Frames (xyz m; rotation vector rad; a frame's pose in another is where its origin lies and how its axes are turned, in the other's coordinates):
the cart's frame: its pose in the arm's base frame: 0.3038 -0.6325 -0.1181 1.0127 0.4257 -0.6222
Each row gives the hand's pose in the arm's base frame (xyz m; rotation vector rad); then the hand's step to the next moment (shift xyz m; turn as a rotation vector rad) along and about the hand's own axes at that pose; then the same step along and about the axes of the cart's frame.
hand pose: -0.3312 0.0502 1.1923 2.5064 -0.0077 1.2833
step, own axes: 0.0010 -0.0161 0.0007 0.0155 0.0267 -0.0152
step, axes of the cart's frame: 0.0009 0.0055 -0.0152 -0.0166 0.0066 0.0294
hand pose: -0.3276 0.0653 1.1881 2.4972 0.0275 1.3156
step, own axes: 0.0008 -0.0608 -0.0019 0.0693 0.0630 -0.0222
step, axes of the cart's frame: -0.0019 0.0166 -0.0585 -0.0284 0.0481 0.0784
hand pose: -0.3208 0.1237 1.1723 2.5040 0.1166 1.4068
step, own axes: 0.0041 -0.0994 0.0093 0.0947 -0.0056 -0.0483
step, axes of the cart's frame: 0.0021 0.0286 -0.0957 -0.0625 0.0841 0.0186
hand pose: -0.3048 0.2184 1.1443 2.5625 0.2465 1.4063
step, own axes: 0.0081 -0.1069 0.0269 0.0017 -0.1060 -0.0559
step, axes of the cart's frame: 0.0089 0.0308 -0.1058 -0.0708 0.0097 -0.0962
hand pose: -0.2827 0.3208 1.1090 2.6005 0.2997 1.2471
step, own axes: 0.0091 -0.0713 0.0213 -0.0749 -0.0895 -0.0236
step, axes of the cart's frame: 0.0101 0.0188 -0.0719 -0.0321 -0.0657 -0.0940
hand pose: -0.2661 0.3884 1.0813 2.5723 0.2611 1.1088
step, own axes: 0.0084 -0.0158 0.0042 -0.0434 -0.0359 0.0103
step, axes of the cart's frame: 0.0033 0.0097 -0.0152 0.0064 -0.0401 -0.0404
